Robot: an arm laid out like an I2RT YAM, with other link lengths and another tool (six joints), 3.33 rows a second.
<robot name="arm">
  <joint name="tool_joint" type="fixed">
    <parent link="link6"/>
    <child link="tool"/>
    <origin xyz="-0.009 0.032 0.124" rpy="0 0.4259 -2.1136"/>
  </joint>
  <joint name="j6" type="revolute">
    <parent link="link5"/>
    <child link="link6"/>
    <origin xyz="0.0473 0 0.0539" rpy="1.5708 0 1.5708"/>
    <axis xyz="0 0 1"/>
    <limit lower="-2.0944" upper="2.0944"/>
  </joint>
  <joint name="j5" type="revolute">
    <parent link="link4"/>
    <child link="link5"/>
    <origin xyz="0.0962 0.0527 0.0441" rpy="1.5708 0 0"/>
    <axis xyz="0 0 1"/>
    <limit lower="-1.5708" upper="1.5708"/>
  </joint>
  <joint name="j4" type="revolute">
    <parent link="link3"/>
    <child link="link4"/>
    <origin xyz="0.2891 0.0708 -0.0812" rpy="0 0 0"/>
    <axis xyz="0 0 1"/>
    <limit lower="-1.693" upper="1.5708"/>
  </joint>
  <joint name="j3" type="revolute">
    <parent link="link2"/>
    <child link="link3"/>
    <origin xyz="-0.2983 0 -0.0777" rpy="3.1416 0 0"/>
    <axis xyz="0 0 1"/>
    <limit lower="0" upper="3.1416"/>
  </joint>
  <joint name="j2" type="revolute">
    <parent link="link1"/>
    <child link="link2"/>
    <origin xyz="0.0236 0.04 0.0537" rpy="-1.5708 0 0"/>
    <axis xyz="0 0 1"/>
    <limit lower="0" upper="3.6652"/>
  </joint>
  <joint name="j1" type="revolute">
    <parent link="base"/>
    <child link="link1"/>
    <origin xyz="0 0 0.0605" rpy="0 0 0"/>
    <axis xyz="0 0 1"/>
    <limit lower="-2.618" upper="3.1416"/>
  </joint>
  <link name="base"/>
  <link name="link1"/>
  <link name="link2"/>
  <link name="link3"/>
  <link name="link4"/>
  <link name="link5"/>
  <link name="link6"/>
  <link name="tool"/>
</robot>
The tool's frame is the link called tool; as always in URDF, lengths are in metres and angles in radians.
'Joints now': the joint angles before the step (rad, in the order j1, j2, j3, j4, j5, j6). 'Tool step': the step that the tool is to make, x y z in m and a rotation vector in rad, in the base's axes. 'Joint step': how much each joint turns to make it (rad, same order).
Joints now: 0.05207, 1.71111, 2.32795, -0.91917, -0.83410, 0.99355
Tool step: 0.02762, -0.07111, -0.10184, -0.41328, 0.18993, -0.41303
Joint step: 0.00001, 0.00038, -0.02669, -0.30176, 0.55124, -0.20218
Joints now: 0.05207, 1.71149, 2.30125, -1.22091, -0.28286, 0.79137
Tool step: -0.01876, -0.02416, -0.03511, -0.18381, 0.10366, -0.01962
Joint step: 0.00001, 0.00002, -0.00415, -0.13660, 0.13009, -0.12626
